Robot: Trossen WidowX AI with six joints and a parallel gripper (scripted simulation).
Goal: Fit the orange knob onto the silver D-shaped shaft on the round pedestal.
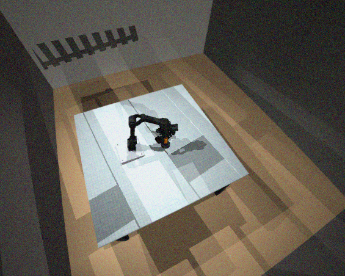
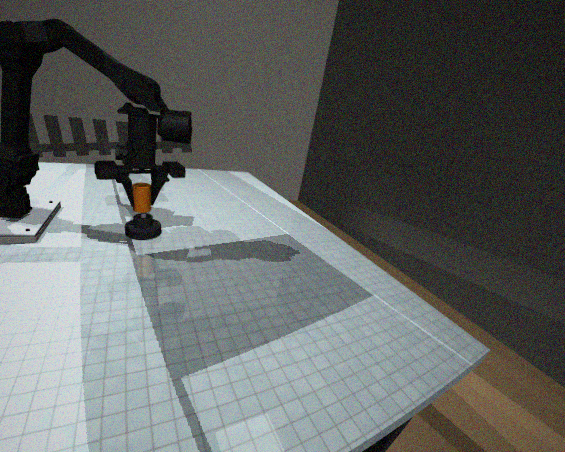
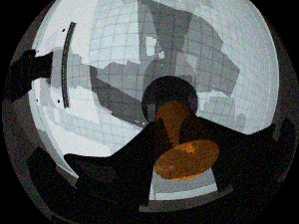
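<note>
The dark round pedestal lies 4 cm below my gripper tip. The rest, counted from my gripper tip: orange knob: 3 cm above.
</note>
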